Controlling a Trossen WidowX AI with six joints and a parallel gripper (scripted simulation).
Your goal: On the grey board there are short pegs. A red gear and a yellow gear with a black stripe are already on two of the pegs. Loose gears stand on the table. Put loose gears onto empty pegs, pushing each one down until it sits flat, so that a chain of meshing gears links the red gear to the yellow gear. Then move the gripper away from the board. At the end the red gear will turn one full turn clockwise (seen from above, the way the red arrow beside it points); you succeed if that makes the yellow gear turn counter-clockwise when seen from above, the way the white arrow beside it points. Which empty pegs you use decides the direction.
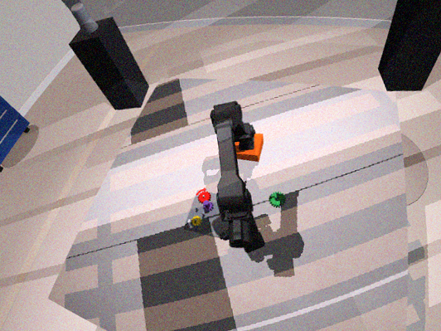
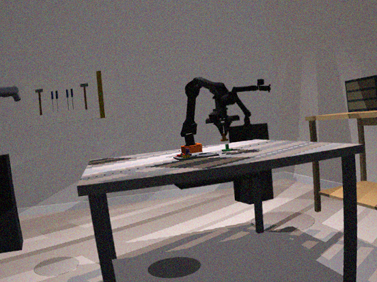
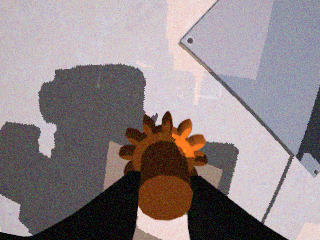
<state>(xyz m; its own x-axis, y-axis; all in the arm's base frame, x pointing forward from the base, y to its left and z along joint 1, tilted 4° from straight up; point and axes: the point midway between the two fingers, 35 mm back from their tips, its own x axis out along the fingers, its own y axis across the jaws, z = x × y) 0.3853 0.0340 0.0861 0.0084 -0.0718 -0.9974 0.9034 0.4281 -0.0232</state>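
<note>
Right now my gripper tip is 17 cm to the left of the purple gear, 12 cm past it and 7 cm above it. From my gripper tip the other things lie so: green gear: 15 cm behind, 10 cm to the left, 8 cm below; then yellow gear: 21 cm to the right, 8 cm below, 5 cm behind; then orange gear: 1 cm below.
</note>
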